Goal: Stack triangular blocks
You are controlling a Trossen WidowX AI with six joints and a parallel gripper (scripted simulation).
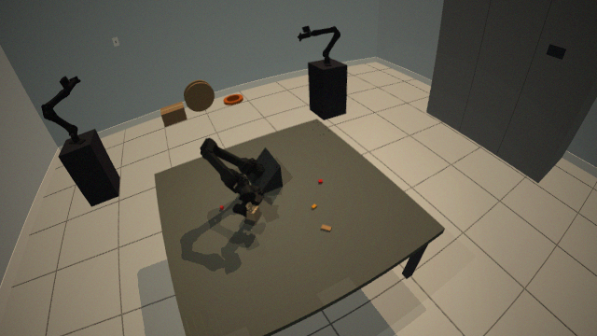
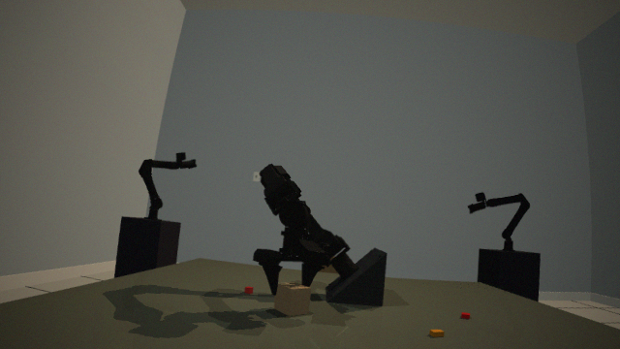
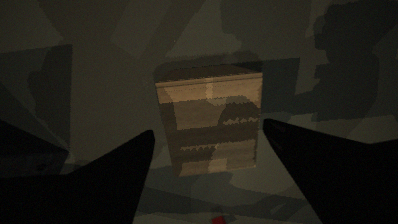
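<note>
My gripper tip is now 1 cm below the triangular block. From my gripper tip the other things lie so: red cube 13 cm behind, 12 cm to the right, 3 cm below; then orange cube 11 cm ahead, 31 cm to the left, 3 cm below; then tan piece 27 cm ahead, 29 cm to the left, 3 cm below.
</note>
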